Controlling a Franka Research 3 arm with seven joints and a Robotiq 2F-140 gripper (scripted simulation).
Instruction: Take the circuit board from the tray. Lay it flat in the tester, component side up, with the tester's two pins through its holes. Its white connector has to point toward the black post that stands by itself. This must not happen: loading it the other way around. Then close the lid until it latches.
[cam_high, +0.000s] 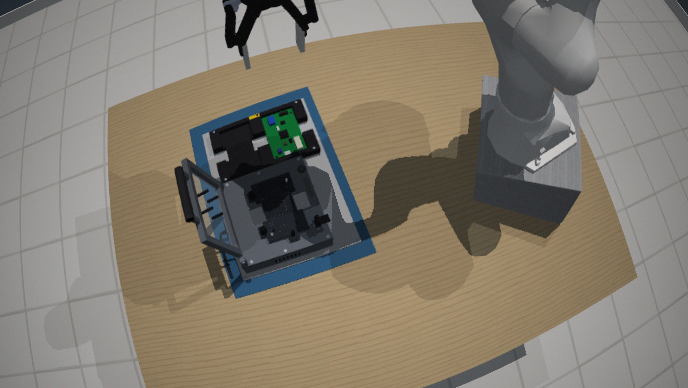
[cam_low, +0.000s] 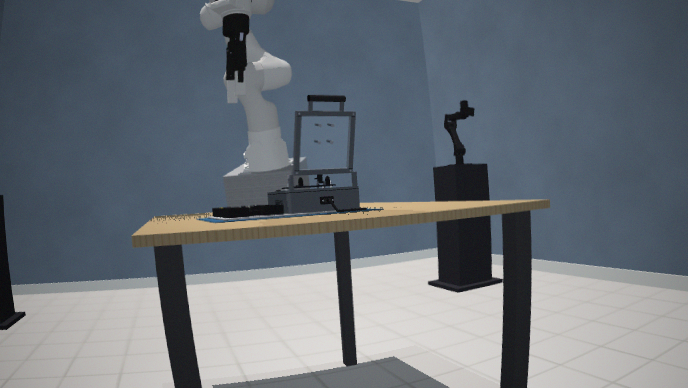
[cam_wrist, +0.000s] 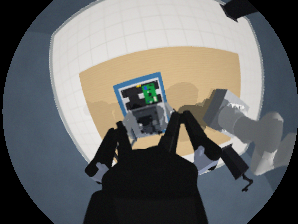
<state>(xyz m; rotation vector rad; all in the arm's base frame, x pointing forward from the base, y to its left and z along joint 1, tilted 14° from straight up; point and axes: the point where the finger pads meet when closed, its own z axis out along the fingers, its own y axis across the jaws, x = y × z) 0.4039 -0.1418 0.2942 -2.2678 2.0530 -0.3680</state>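
The green circuit board is 31 cm below my hand. The rest, counted from my hand: black post (25 cm below, 23 cm to the left, 2 cm behind); see-through lid (18 cm to the left, 17 cm ahead, 15 cm below).
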